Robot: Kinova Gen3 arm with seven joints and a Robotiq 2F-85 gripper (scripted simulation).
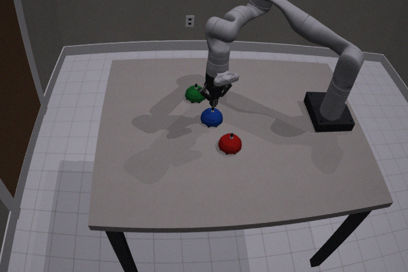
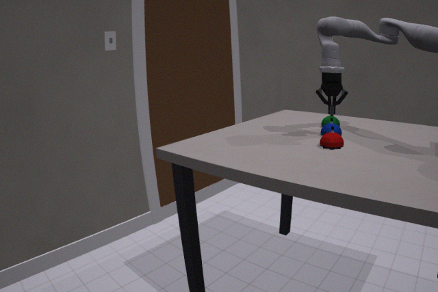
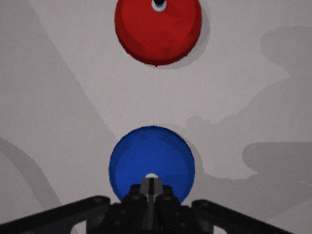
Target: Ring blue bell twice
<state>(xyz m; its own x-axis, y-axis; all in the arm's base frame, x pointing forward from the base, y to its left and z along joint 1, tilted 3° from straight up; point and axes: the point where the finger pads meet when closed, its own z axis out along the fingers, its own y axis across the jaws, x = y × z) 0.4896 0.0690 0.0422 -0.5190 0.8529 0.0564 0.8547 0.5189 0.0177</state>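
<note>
Right now the blue bell is 50 mm below my hand. Round my hand: red bell 120 mm to the left, 70 mm behind, 50 mm below; green bell 120 mm to the right, 70 mm ahead, 50 mm below.
</note>
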